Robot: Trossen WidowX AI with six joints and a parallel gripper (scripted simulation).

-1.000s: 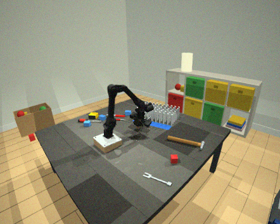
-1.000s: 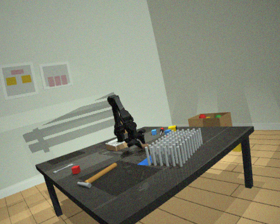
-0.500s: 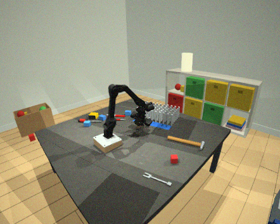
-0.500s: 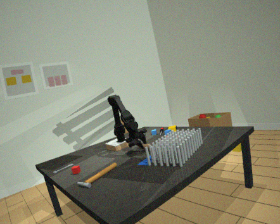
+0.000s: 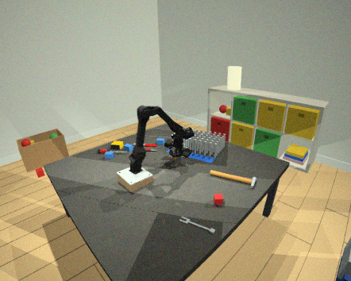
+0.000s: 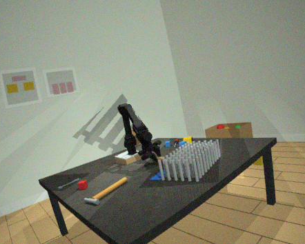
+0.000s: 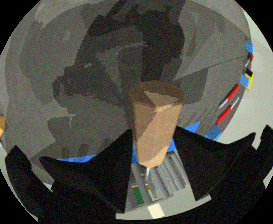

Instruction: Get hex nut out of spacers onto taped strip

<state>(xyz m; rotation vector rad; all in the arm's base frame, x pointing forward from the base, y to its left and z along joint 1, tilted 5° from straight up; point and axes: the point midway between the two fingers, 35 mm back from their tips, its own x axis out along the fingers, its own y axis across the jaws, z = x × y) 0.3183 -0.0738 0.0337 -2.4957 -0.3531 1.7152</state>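
Now: the blue taped strip 12 cm ahead of my gripper tip, 3 cm to the right of it and 4 cm below it. Also, from my gripper tip: hook tool: 10 cm ahead, 1 cm to the left; then red cube: 24 cm behind, 45 cm to the right, 2 cm below; then yellow block: 13 cm behind, 54 cm to the left, 1 cm below.
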